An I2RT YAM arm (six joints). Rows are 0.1 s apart.
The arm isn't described. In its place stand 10 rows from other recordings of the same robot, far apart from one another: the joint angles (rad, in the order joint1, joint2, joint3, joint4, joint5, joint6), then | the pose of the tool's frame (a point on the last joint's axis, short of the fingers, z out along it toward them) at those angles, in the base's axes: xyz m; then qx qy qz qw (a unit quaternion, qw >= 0).
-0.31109, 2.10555, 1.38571, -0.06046, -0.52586, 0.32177 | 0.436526 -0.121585 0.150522 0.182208 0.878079 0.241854 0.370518
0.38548, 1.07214, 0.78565, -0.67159, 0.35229, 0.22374 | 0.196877 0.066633 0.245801 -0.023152 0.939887 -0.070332 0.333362
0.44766, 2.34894, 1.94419, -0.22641, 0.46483, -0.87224 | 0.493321 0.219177 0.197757 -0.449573 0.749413 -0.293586 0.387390
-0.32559, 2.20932, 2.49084, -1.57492, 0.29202, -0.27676 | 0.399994 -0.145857 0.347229 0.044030 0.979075 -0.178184 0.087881
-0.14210, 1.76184, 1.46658, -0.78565, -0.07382, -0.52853 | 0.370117 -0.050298 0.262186 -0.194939 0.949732 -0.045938 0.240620
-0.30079, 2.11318, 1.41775, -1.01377, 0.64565, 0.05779 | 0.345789 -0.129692 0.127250 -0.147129 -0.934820 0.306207 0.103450
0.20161, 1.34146, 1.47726, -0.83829, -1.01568, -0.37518 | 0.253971 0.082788 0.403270 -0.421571 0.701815 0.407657 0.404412
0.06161, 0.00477, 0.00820, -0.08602, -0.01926, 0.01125 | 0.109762 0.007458 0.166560 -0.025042 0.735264 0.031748 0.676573
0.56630, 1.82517, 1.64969, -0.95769, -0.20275, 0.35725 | 0.320447 0.212223 0.286702 -0.123172 0.963552 0.184659 0.149324
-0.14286, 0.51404, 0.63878, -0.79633, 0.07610, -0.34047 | 0.109945 -0.018549 0.265194 -0.072324 0.897209 -0.137200 0.413474
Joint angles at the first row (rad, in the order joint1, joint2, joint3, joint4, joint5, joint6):
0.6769, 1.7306, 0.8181, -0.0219, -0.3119, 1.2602
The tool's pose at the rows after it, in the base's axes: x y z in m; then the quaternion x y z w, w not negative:
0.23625 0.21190 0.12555 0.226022 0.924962 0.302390 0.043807
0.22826 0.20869 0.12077 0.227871 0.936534 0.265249 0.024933
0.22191 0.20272 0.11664 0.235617 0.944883 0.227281 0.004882
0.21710 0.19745 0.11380 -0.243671 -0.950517 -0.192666 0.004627
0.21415 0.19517 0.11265 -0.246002 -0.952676 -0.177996 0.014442
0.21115 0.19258 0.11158 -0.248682 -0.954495 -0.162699 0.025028
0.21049 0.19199 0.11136 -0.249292 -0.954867 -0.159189 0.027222
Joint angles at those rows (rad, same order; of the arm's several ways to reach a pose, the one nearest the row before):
0.7006, 1.7306, 0.8181, -0.0944, -0.2756, 1.2602
0.7109, 1.7306, 0.8181, -0.1810, -0.2615, 1.2522
0.7109, 1.7306, 0.8181, -0.2699, -0.2504, 1.2491
0.7109, 1.7306, 0.8181, -0.3401, -0.2256, 1.2491
0.7117, 1.7306, 0.8181, -0.3760, -0.2249, 1.2492
0.7117, 1.7306, 0.8181, -0.4137, -0.2249, 1.2492
0.7116, 1.7306, 0.8181, -0.4221, -0.2245, 1.2491

